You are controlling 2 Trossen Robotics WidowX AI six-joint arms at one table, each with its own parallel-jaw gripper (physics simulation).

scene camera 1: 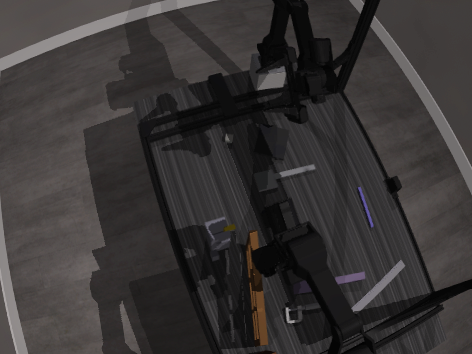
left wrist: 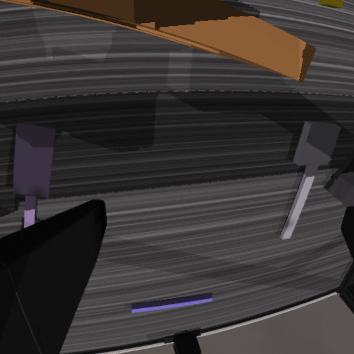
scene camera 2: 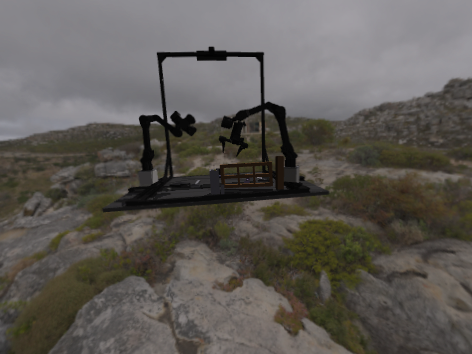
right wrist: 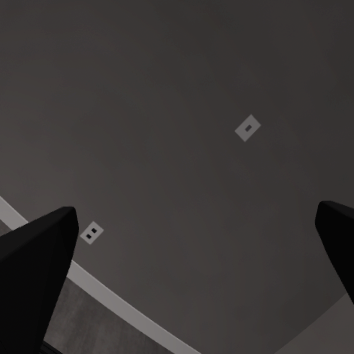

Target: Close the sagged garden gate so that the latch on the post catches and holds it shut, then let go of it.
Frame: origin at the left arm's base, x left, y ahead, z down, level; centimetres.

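Seen in the pictures: left gripper, fingertip midpoint: (left wrist: 228, 215) (scene camera 2: 229, 154); right gripper, fingertip midpoint: (scene camera 1: 260, 91) (scene camera 2: 182, 120) (right wrist: 200, 216); left arm's base, origin of the base link: (scene camera 2: 290, 166); right arm's base, origin of the base link: (scene camera 2: 147, 170).
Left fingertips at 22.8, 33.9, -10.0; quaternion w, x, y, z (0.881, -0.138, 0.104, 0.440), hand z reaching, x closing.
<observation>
Pixels of each thing's middle, then the offset from my left fingertips to it, as dx, dy, dz. "spot": a spot on its surface instead.
- orange-brown gate, body centre: (scene camera 1: 234, 285) (scene camera 2: 240, 178) +8.1, -12.0, +13.1
- yellow latch, body centre: (scene camera 1: 229, 230) +13.9, +2.3, +10.2
- grey post, surface spot: (scene camera 1: 216, 226) spot: +17.2, +1.4, +7.4
- brown hinge post, surface spot: (scene camera 2: 279, 172) spot: -4.3, -31.6, +10.9
- grey hammer, body centre: (left wrist: 301, 186) (scene camera 1: 286, 175) +2.5, +27.8, +20.8
- purple mallet, body centre: (left wrist: 29, 220) (scene camera 1: 329, 282) -19.6, -2.6, +20.3
- blue-violet strip, body centre: (left wrist: 172, 303) (scene camera 1: 365, 207) -26.3, +25.0, +20.9
- clamp, body centre: (scene camera 1: 306, 312) -15.1, -13.7, +20.6
- pale bar, body centre: (scene camera 1: 374, 292) -36.1, -2.5, +21.3
The orange-brown gate (scene camera 1: 258, 310) (scene camera 2: 245, 164) (left wrist: 240, 37) stands upright, its free end apart from the yellow latch (scene camera 1: 230, 227) (left wrist: 331, 2) on the grey post (scene camera 1: 216, 226) (scene camera 2: 215, 181). A gap shows between the gate's free end and that post in scene camera 1. The brown hinge post (scene camera 2: 279, 172) stands at the gate's other end. My left gripper (scene camera 2: 232, 148) (left wrist: 228, 215) is open and empty, high above the table near the gate. My right gripper (scene camera 2: 184, 123) (right wrist: 200, 216) is open and empty, raised high and away from the gate.
A grey hammer (scene camera 1: 266, 181) (left wrist: 300, 202), a purple mallet (scene camera 1: 352, 278) (left wrist: 33, 160), a blue-violet strip (scene camera 1: 365, 207) (left wrist: 172, 303), a clamp (scene camera 1: 293, 315) and a pale bar (scene camera 1: 378, 286) lie right of the gate in scene camera 1. A black frame (scene camera 2: 182, 54) arches over the table.
</observation>
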